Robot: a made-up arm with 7 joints.
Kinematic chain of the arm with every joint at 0, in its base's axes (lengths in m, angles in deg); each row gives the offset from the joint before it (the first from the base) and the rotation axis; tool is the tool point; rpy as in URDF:
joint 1: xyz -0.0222 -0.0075 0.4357 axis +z
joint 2: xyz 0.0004 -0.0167 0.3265 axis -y
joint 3: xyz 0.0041 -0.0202 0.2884 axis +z
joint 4: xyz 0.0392 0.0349 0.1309 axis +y
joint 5: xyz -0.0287 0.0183 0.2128 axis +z
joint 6: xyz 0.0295 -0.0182 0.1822 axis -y
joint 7: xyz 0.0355 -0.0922 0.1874 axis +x
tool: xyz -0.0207 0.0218 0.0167 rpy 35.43 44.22 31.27
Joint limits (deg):
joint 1: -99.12..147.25
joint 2: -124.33..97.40
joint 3: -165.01..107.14
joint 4: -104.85..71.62
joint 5: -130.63..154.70
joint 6: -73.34..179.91
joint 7: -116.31..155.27
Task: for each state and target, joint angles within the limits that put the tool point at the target. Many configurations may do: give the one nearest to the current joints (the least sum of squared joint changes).
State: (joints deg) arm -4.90 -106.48 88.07 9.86 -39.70 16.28 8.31
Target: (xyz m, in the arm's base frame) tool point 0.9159 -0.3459 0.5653
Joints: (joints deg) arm -13.17 -101.65 87.72 -0.24 -39.96 23.11 6.44
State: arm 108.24 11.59 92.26 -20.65 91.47 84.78 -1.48
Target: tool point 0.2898 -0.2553 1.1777
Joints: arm 89.40 38.95 78.25 -75.35 63.02 121.23 -3.04
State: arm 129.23 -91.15 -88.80 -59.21 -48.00 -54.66 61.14
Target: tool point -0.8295 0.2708 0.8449
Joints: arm 139.16 -94.81 -92.06 -50.48 -43.98 -47.06 60.68
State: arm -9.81 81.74 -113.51 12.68 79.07 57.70 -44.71
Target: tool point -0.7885 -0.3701 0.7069
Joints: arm 4.63 79.40 -110.42 32.89 85.76 78.70 -46.17
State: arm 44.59 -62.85 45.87 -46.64 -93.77 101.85 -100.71
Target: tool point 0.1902 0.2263 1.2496
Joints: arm 56.28 -71.17 31.02 -64.60 -91.69 116.07 -100.63
